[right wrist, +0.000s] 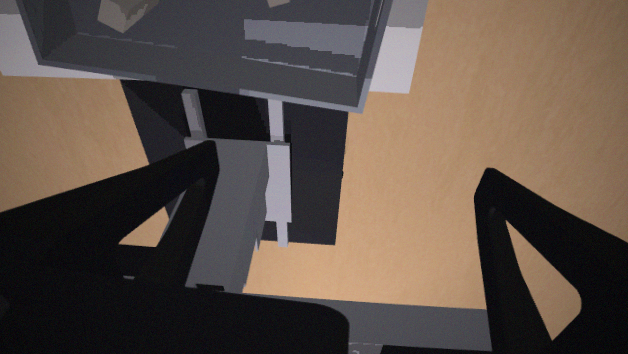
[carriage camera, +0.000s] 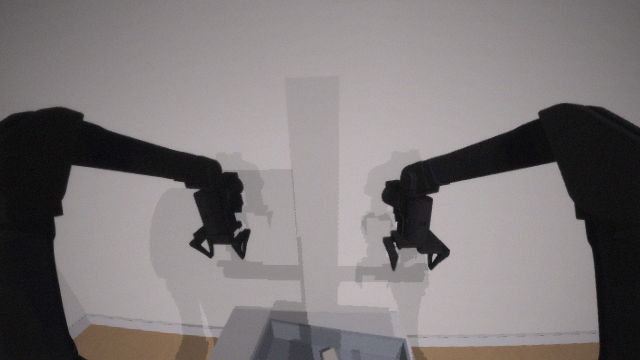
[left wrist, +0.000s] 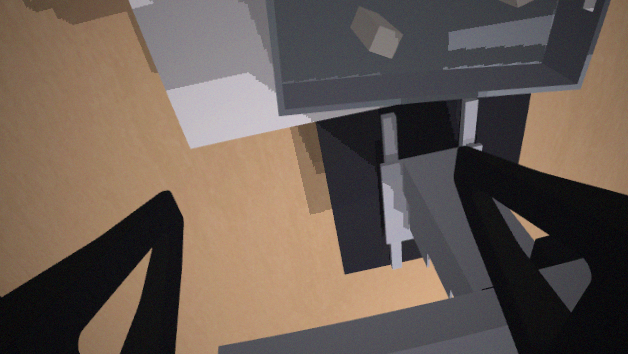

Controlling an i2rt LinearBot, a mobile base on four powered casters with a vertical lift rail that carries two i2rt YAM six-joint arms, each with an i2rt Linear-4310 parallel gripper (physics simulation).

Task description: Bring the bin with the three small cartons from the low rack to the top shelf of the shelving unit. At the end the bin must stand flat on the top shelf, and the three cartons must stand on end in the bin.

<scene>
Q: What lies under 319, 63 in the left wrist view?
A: A grey bin.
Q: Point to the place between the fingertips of my left gripper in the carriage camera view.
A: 227, 257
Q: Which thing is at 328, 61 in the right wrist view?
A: A grey bin.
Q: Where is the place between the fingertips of my right gripper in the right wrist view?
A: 346, 168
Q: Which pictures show my right gripper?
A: The right wrist view and the carriage camera view only.
</scene>
